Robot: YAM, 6 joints.
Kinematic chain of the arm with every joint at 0, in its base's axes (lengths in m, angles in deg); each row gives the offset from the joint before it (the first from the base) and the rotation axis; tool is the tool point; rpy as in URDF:
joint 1: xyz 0 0 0.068 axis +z
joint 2: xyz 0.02 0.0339 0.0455 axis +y
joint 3: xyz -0.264 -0.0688 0 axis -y
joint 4: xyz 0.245 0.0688 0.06 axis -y
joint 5: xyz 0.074 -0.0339 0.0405 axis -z
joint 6: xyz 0.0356 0 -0.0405 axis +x
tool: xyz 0 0 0 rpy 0 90 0
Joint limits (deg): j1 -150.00..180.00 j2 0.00..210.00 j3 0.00..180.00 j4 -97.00..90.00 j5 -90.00..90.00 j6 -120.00..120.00
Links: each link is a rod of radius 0.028 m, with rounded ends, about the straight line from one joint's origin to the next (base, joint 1, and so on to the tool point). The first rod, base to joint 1, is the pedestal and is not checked.
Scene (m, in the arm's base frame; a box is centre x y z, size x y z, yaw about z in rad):
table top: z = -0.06
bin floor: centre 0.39 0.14 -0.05 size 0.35 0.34 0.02 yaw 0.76
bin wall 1: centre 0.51 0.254 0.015 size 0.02 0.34 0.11 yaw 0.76
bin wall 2: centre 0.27 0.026 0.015 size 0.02 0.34 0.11 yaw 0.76
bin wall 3: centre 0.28 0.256 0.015 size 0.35 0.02 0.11 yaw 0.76
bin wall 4: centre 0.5 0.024 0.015 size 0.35 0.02 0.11 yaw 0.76
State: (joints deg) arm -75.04 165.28 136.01 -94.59 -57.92 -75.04
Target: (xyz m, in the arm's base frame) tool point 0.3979 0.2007 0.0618
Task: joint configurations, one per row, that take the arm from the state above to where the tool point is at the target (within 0.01 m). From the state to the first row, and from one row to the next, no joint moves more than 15 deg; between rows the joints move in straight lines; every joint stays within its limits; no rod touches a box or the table.
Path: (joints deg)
1: -60.57 156.16 127.53 -82.68 -58.16 -81.55
2: -46.09 147.05 119.06 -70.77 -58.40 -88.06
3: -31.62 137.93 110.58 -58.87 -58.64 -94.57
4: -17.14 128.82 102.11 -46.96 -58.88 -101.09
5: -2.67 119.70 93.63 -35.05 -59.12 -107.60
6: 2.42 127.30 99.92 -47.44 -59.35 -101.09
7: 7.51 134.89 106.22 -59.83 -59.58 -94.57
8: 12.61 142.48 112.51 -72.22 -59.81 -88.06
9: 17.70 150.08 118.80 -84.61 -60.04 -81.55
10: 22.79 157.67 125.10 -97.00 -60.27 -75.04

